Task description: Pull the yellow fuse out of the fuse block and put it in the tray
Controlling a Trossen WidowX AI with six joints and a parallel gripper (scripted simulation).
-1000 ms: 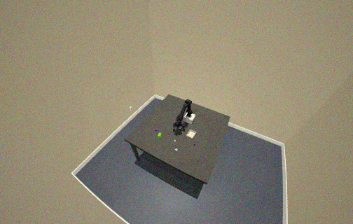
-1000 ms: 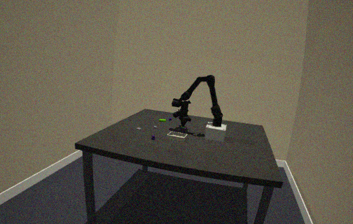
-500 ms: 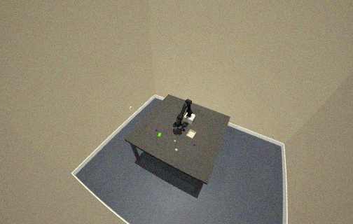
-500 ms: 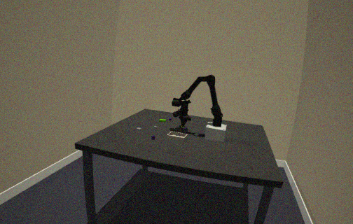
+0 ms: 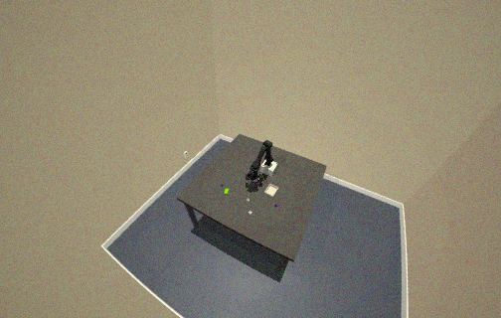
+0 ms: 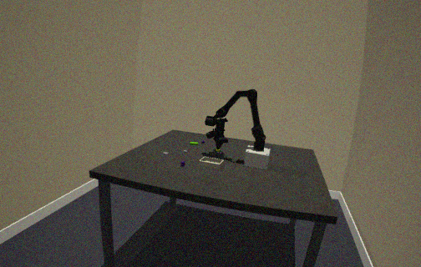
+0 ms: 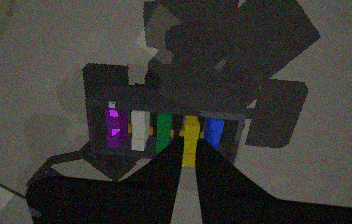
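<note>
Now: gripper tip 21 cm to the right of the pale tray and 4 cm above it.
</note>
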